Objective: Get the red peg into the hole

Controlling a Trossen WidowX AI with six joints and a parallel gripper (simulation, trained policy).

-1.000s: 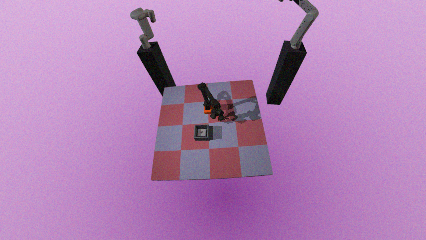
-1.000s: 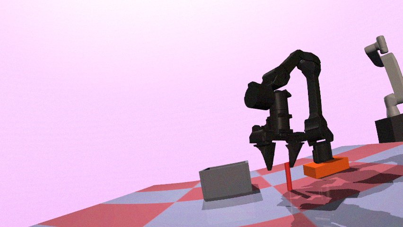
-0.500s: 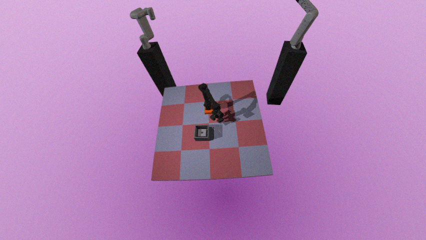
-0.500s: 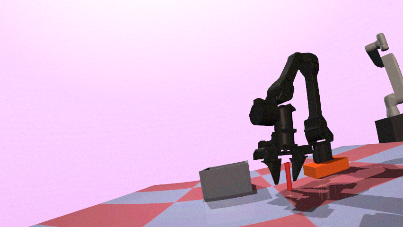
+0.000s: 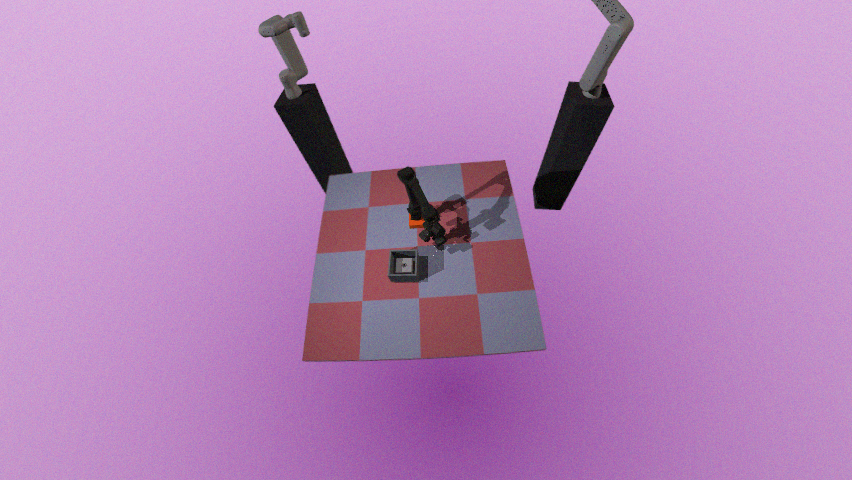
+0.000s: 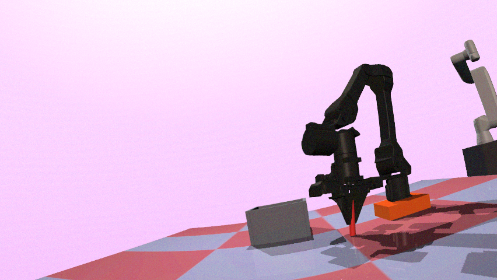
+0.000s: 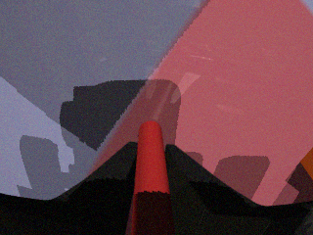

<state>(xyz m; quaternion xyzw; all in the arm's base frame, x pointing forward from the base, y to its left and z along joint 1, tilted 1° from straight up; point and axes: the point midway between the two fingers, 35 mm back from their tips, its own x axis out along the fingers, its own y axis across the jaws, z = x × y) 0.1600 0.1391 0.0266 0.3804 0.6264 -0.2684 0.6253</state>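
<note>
My gripper tip is 190 mm short of the pale plate, 170 mm to the left of it and 20 mm below it. From my gripper tip the other things lie so: grey box: 190 mm ahead, 170 mm to the right; red peg: 10 mm above.
</note>
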